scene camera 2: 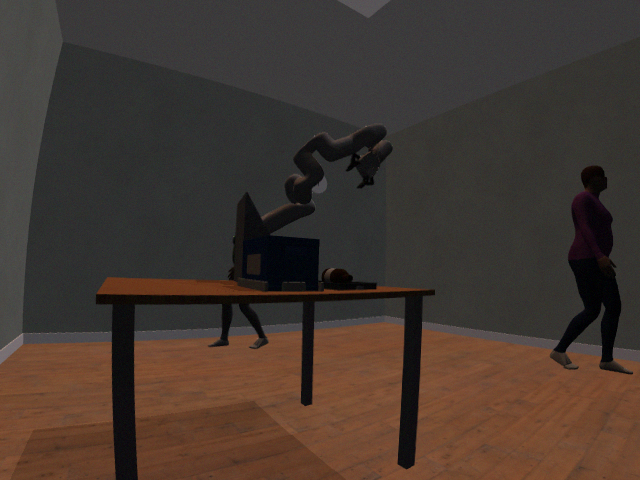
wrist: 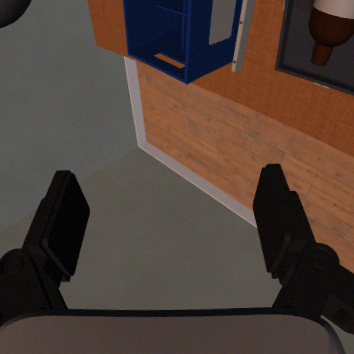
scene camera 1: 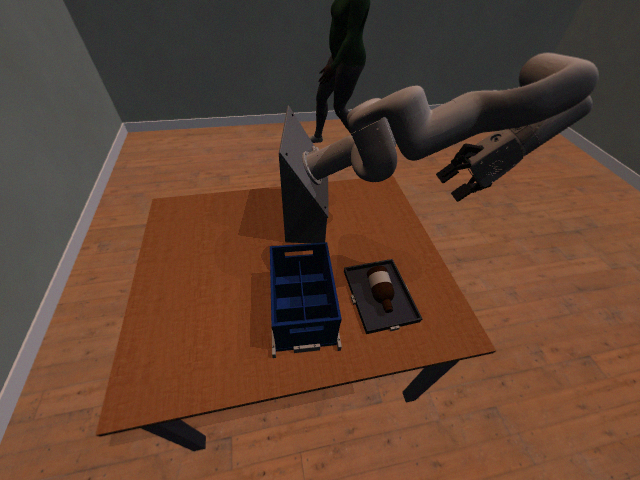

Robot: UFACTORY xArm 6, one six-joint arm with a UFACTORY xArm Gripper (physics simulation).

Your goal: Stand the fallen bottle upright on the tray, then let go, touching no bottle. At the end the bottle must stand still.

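Seen in the pictures: gripper, fingertip midpoint: [scene camera 2: 353, 178] [wrist: 168, 187] [scene camera 1: 446, 188]; arm's base, origin of the base link: [scene camera 2: 259, 228] [scene camera 1: 311, 168].
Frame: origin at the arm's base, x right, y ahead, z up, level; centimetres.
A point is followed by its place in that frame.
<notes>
The brown bottle [scene camera 1: 381, 285] @(x -19.3, y 40.2, z -18.8 cm) [scene camera 2: 337, 275] @(x -17.6, y 43.2, z -21.3 cm) [wrist: 331, 27] @(x -21.6, y 40.8, z -18.7 cm) with a white label lies on its side on the dark tray [scene camera 1: 405, 305] @(x -28.0, y 44.7, z -25.9 cm) [scene camera 2: 364, 285] @(x -24.5, y 51.7, z -24.8 cm) [wrist: 300, 50] @(x -15.5, y 48.5, z -25.9 cm). In scene camera 1 its neck points to the tray's near edge. Its base end is cut off at the top right of the wrist view. My gripper [scene camera 1: 451, 186] @(x -28.0, y 38.8, z 20.4 cm) [scene camera 2: 356, 176] @(x -28.0, y 38.8, z 20.4 cm) [wrist: 168, 187] @(x -28.0, y 38.8, z 20.4 cm) is open and empty. It is high up, well above the table's height and far from the bottle, to the right of the table in scene camera 1.
A blue divided crate [scene camera 1: 306, 322] @(x 7.3, y 55.1, z -9.0 cm) [scene camera 2: 294, 263] @(x 7.0, y 55.2, z -17.4 cm) [wrist: 210, 62] @(x -2.1, y 53.0, z -15.8 cm) stands left of the tray on the wooden table [scene camera 1: 196, 320] @(x 41.6, y 42.1, z -26.4 cm). The arm's dark pedestal [scene camera 1: 303, 211] @(x 4.0, y 12.8, z -8.9 cm) rises behind the crate. Pale brackets sit at the crate's front. A person in green [scene camera 1: 350, 43] and one in purple [scene camera 2: 590, 227] are in the room.
</notes>
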